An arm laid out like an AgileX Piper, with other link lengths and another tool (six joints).
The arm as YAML. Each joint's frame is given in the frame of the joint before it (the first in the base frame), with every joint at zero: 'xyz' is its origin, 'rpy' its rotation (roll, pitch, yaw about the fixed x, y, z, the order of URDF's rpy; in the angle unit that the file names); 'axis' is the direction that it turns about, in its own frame. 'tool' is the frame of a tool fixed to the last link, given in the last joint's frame.
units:
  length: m
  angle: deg
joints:
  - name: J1
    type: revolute
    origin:
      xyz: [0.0, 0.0, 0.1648]
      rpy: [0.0, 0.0, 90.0]
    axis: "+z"
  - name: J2
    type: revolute
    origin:
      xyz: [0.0, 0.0, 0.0]
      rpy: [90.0, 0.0, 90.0]
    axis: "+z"
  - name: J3
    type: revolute
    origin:
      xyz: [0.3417, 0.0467, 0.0]
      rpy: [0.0, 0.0, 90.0]
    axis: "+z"
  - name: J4
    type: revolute
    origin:
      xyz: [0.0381, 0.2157, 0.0]
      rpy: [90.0, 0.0, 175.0]
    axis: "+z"
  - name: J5
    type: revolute
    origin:
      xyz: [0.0, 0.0, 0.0]
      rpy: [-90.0, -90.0, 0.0]
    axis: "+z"
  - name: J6
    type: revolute
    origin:
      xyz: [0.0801, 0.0, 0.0]
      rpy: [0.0, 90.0, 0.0]
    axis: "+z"
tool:
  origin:
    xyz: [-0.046, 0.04, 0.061]
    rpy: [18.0, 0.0, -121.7]
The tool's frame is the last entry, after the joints.
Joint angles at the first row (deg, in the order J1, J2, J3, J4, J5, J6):
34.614, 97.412, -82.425, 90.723, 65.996, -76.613
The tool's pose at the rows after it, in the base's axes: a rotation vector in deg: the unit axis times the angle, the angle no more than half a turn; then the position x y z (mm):
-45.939 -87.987 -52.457 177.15 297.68 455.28
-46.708 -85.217 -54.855 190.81 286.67 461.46
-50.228 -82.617 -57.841 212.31 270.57 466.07
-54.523 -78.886 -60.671 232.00 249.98 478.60
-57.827 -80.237 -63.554 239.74 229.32 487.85
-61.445 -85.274 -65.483 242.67 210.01 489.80
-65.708 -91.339 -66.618 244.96 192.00 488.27
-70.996 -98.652 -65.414 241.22 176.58 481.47
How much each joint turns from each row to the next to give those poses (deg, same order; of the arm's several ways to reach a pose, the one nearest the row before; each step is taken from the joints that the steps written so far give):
-1.378, 0.000, 0.000, 1.442, 0.504, 0.000
-3.214, 0.000, 0.000, 2.111, 1.410, 0.000
-4.562, 0.000, -0.477, 0.492, 0.295, 1.343
-5.040, -0.547, -1.546, -0.179, 0.001, 4.092
-4.115, -1.607, -1.752, -3.067, 0.127, 2.261
-3.429, -1.669, -1.884, -5.492, 0.473, 0.913
-2.870, -1.485, -1.911, -6.314, 0.391, 0.476
-1.462, -1.998, -0.903, -8.143, 0.093, 0.705

